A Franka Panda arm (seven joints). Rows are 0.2 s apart.
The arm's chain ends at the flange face. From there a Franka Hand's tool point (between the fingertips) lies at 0.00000 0.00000 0.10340 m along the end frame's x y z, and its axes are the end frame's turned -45 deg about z.
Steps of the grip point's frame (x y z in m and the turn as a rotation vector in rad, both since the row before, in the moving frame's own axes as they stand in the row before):
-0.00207 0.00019 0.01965 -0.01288 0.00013 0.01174
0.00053 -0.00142 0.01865 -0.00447 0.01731 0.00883
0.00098 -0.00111 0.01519 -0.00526 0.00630 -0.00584
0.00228 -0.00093 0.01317 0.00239 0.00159 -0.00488
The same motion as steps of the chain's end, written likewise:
-0.00228 0.00066 0.01966 -0.00902 0.00920 0.01174
-0.00223 -0.00045 0.01867 0.00908 0.01540 0.00883
-0.00094 -0.00140 0.01519 0.00074 0.00817 -0.00584
0.00101 -0.00198 0.01317 0.00281 -0.00057 -0.00488

